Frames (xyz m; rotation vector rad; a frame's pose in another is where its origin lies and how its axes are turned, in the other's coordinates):
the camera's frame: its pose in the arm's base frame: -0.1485 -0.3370 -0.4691 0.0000 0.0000 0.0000
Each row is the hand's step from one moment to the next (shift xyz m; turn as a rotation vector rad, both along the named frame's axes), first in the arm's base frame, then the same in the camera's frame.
Working: the arm's base frame: its pose in the camera's frame: 0.1485 0.3370 0.4691 0.0000 0.0000 0.0000

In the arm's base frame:
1: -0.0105 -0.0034 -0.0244 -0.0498 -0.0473 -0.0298
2: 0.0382 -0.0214 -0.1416 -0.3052 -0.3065 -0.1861
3: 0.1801 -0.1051 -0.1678 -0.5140 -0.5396 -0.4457
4: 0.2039 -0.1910 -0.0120 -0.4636 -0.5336 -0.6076
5: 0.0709 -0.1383 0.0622 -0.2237 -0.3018 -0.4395
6: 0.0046 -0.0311 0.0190 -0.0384 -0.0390 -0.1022
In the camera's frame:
1: -0.0105 -0.0034 -0.0244 -0.0498 -0.0473 -0.0298
2: 0.0382 -0.0214 -0.1416 -0.3052 -0.3065 -0.1861
3: 0.1801 -0.1051 -0.1678 -0.5140 -0.5396 -0.4457
4: 0.2039 -0.1910 -0.0120 -0.4636 -0.5336 -0.6076
5: 0.0709 -0.1383 0.0622 -0.2237 -0.3018 -0.4395
6: 0.0046 -0.0311 0.0190 -0.0384 -0.0390 -0.1022

